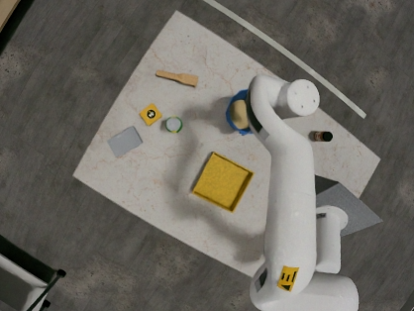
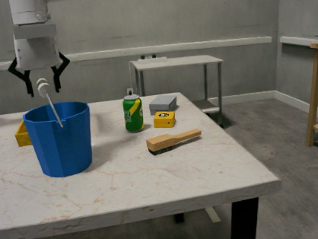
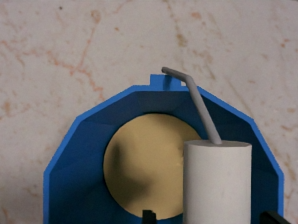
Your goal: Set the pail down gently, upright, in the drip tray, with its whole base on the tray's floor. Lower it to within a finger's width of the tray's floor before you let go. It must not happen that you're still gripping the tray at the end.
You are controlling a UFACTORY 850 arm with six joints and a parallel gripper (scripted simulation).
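My hand is 30 mm above the white grip and 10 mm short of it. Also, from my hand: blue pail: 90 mm below, 10 mm ahead; yellow drip tray: 290 mm to the left, 220 mm below, 100 mm behind; green can: 220 mm to the left, 220 mm ahead, 170 mm below.
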